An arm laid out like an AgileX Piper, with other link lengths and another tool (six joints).
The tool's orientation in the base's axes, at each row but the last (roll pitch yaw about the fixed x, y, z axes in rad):
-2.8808 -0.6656 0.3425
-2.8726 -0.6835 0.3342
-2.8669 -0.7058 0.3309
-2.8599 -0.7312 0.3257
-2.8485 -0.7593 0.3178
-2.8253 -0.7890 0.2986
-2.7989 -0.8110 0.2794
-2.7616 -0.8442 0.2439
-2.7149 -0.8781 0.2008
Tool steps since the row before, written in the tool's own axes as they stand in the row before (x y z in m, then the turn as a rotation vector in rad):
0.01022 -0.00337 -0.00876 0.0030 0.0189 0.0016
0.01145 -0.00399 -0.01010 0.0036 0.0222 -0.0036
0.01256 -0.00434 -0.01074 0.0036 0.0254 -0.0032
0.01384 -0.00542 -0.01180 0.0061 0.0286 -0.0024
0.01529 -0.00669 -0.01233 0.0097 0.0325 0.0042
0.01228 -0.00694 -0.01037 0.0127 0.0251 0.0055
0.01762 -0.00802 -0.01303 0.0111 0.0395 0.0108
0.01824 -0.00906 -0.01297 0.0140 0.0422 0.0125
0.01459 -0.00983 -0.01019 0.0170 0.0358 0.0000
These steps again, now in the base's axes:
0.00181 0.00170 0.01365 0.0120 -0.0147 -0.0032
0.00156 0.00177 0.01560 0.0114 -0.0197 0.0004
0.00157 0.00187 0.01691 0.0132 -0.0222 -0.0006
0.00102 0.00238 0.01880 0.0169 -0.0240 -0.0001
0.00066 0.00321 0.02049 0.0248 -0.0233 -0.0030
-0.00087 0.00326 0.01718 0.0239 -0.0158 -0.0002
0.00036 0.00341 0.02308 0.0329 -0.0255 -0.0081
-0.00029 0.00364 0.02387 0.0371 -0.0264 -0.0076
-0.00188 0.00445 0.01975 0.0283 -0.0275 0.0036

